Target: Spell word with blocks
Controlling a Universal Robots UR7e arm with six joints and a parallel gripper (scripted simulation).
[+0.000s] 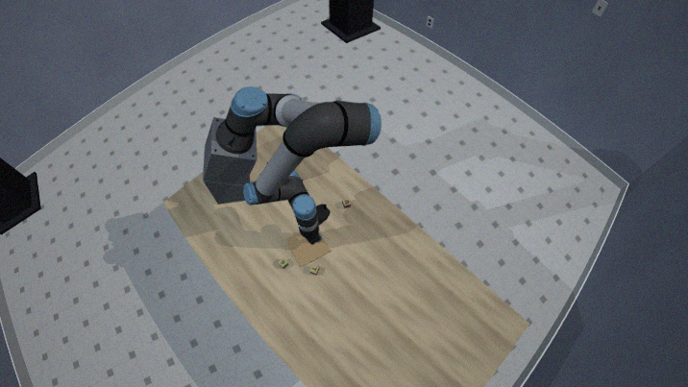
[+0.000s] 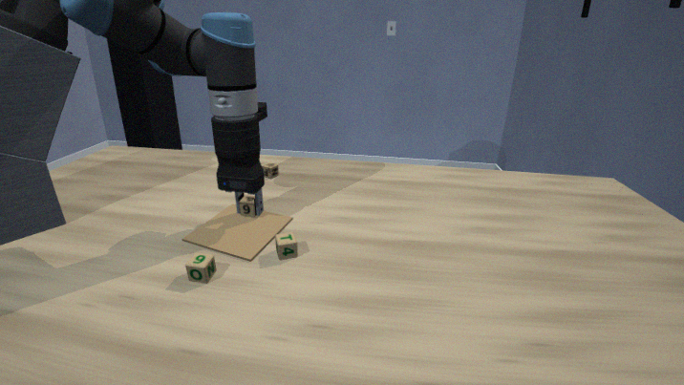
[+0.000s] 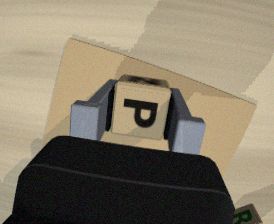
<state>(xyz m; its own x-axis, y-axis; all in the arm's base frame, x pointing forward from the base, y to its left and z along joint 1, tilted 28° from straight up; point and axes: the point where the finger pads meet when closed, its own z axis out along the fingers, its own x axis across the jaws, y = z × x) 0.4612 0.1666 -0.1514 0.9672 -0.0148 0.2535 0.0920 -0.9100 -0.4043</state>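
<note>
Right now my hand is right at the P block. The rest, counted from my hand: tan mat 50 mm to the right, 30 mm below; then O block 20 mm ahead, 180 mm to the right, 10 mm below; then T block 110 mm ahead, 90 mm to the right, 10 mm below.
</note>
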